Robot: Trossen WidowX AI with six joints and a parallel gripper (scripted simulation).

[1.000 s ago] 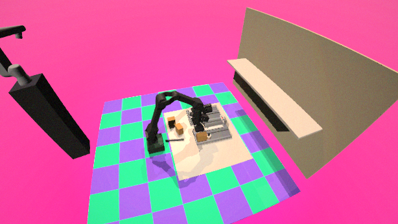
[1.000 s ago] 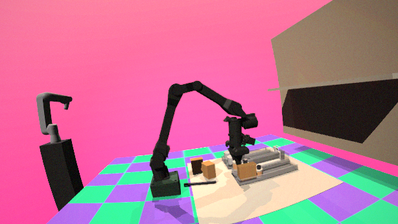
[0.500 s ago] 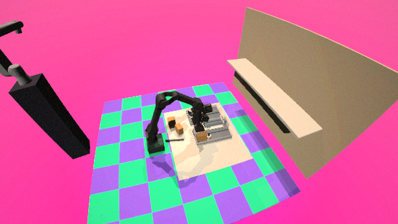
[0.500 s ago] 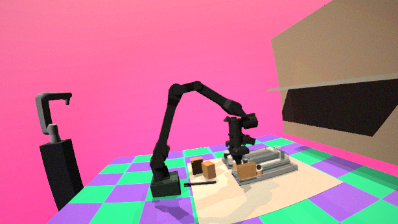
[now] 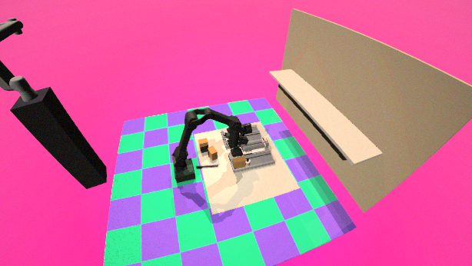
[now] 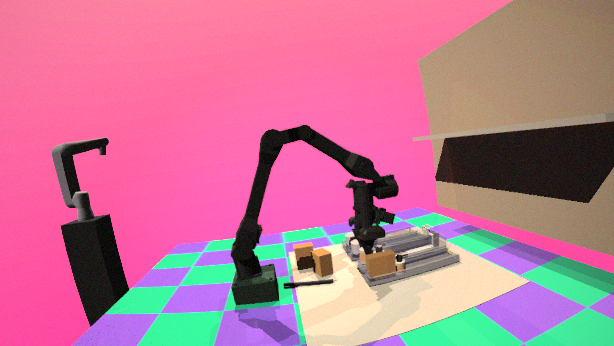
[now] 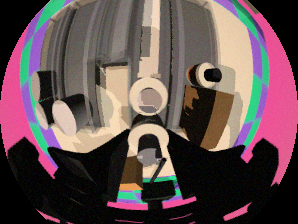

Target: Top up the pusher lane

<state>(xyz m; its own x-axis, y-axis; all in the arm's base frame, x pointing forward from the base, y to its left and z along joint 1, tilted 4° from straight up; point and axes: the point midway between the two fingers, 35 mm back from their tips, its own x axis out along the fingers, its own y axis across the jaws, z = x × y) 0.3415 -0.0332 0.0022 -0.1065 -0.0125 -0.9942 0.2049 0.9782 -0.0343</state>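
Right now the brown box is 80 mm to the right of my gripper tip and 10 mm below it. The rest, counted from my gripper tip: black rod 180 mm behind, 50 mm below; then shelf wall 600 mm ahead, 130 mm to the right, 350 mm above.
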